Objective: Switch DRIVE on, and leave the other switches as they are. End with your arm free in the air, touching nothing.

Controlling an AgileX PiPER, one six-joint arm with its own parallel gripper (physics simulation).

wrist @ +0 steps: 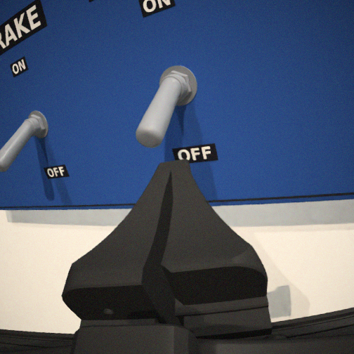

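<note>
The DRIVE switch is a grey toggle lever point(159, 111) on the blue panel, near the middle of the wrist view. It slants down, with its rounded tip toward the OFF label point(196, 153). Its ON label point(156, 5) is partly cut off at the top edge, and its name plate is out of view. My dark gripper point(176, 177) is shut and empty. Its fingertips are just below the lever's tip, with a small gap showing between them in the view, and overlap the edge of the OFF label. How far the fingertips are from the panel is hard to tell.
The BRAKE switch point(19, 142) is at the left, its lever also slanting down toward its own OFF label point(56, 171). The BRAKE name plate point(22, 25) is partly cut off. The blue panel point(280, 110) ends at a dark lower edge above a pale surface.
</note>
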